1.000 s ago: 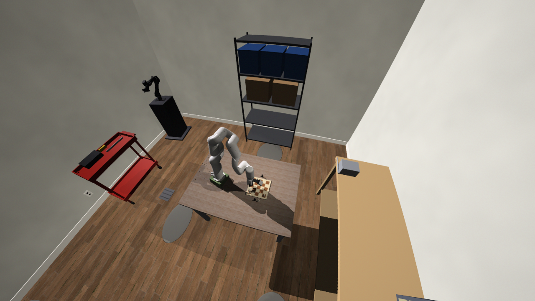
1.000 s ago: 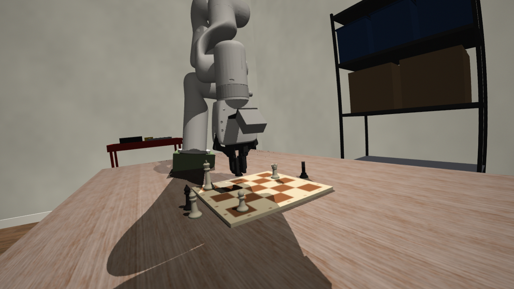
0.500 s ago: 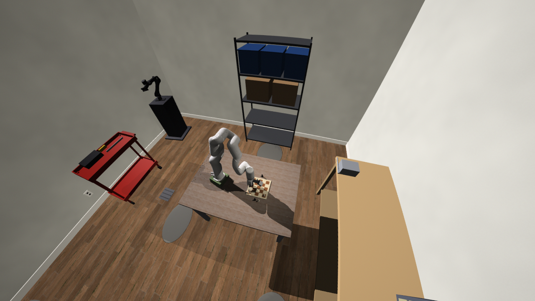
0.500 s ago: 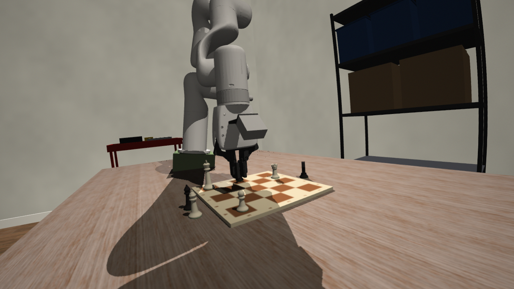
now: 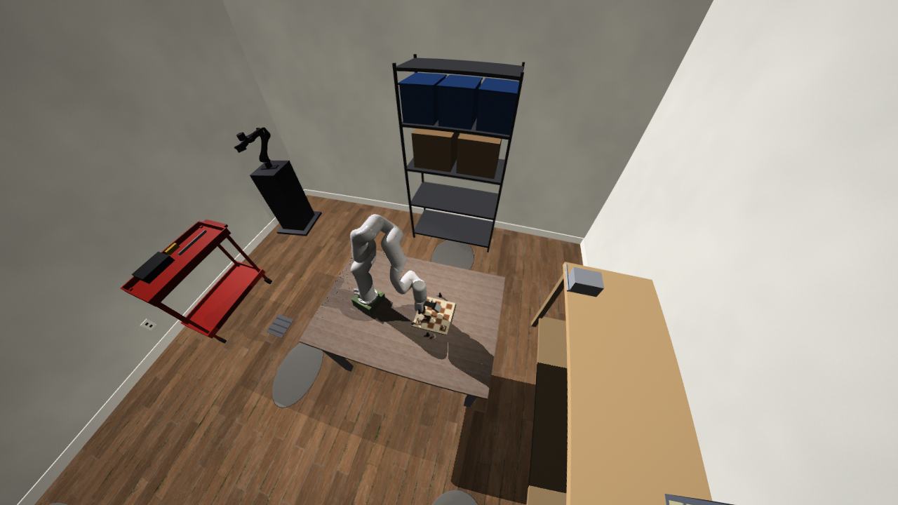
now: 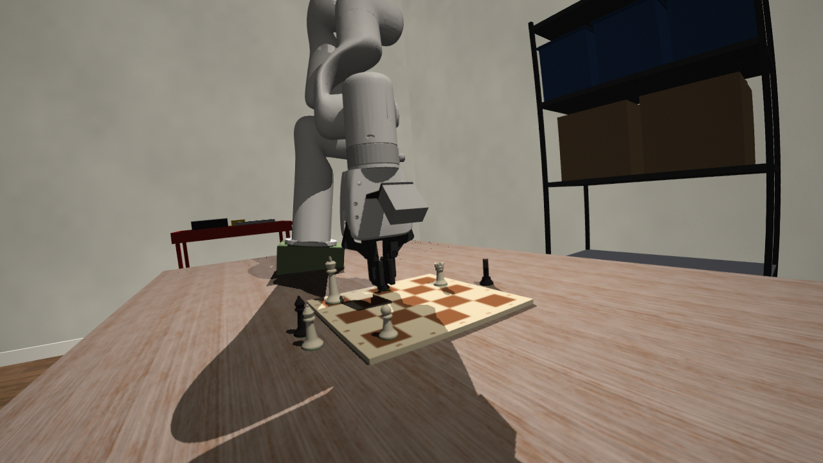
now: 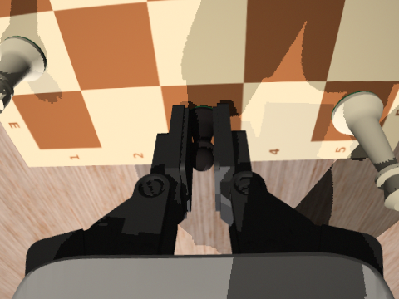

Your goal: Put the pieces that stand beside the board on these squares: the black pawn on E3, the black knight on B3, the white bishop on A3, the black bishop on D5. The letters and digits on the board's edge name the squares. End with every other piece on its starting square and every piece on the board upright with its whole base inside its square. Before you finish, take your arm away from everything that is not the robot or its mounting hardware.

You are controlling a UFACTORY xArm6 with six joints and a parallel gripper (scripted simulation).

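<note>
Right now my hand is 10 mm above the black pawn. Round my hand: chessboard: 80 mm ahead, 10 mm to the right, 30 mm below; then tall white piece: 10 mm behind, 80 mm to the right; then tall black piece: 100 mm ahead, 130 mm to the left, 20 mm below.
</note>
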